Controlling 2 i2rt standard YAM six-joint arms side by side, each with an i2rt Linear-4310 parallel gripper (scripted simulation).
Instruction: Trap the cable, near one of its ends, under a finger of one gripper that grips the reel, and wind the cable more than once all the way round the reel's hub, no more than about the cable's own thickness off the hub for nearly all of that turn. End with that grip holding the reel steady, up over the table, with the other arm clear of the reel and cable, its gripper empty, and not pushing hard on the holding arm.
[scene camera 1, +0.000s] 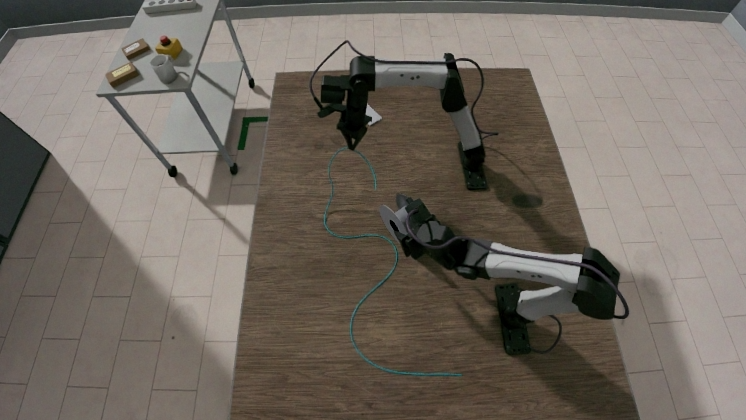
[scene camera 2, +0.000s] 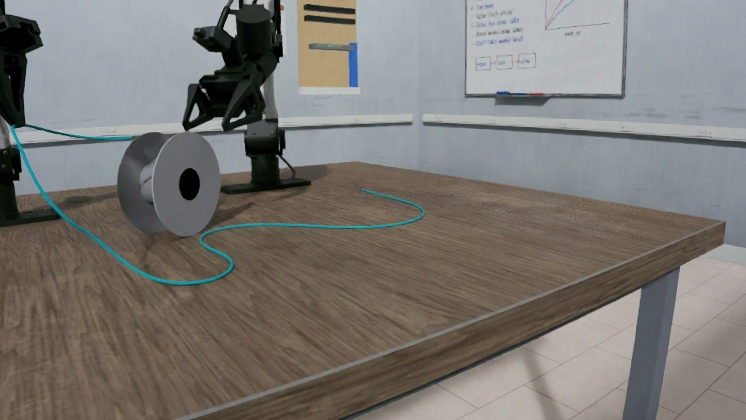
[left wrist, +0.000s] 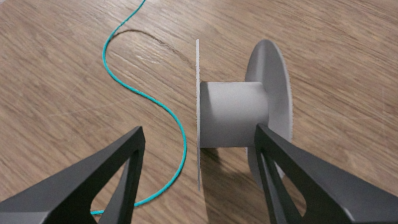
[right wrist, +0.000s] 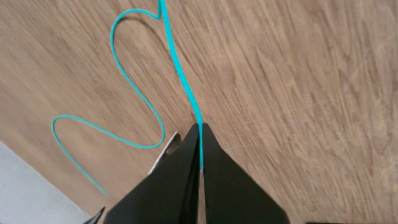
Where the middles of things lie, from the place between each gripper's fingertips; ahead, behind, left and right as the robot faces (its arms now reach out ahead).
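Scene:
With my left hand (scene camera 2: 203, 128) as the reference, the grey reel (scene camera 2: 178, 184) is 6 cm to the right of that hand and 8 cm below it. By its middle, the reel is nearer to my left hand than to my right hand.
My right hand (scene camera 2: 19, 127) is 210 mm to the right of the grey reel and 130 mm past it, and it is also 110 mm above the reel.

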